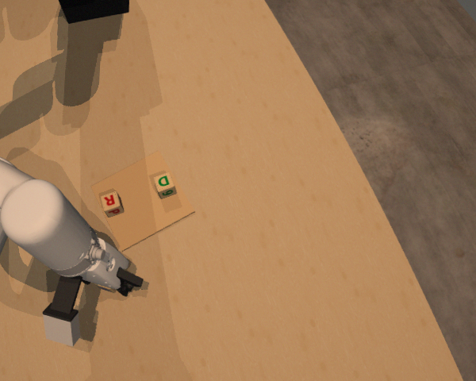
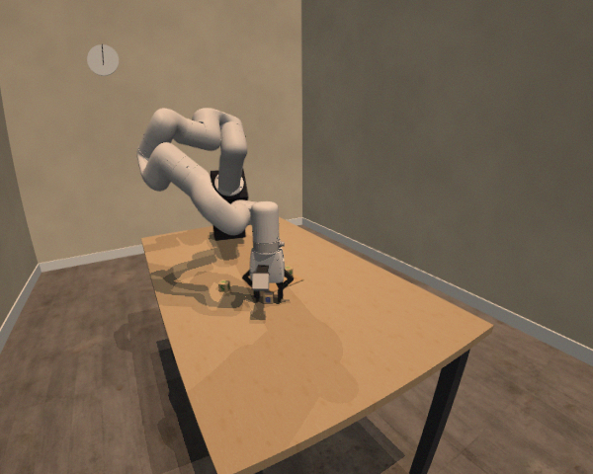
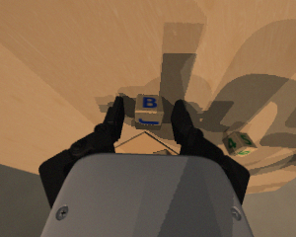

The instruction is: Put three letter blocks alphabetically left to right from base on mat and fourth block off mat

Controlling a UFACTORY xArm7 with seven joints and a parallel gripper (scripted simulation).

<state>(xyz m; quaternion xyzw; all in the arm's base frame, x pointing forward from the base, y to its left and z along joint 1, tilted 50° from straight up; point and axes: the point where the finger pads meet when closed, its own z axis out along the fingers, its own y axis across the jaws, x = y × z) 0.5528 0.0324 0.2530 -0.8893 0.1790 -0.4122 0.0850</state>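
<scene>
My gripper is now 140 mm past the tan mat, 60 mm to the right of it and 20 mm above it. Round my hand: green D block 150 mm behind, 110 mm to the left.
</scene>
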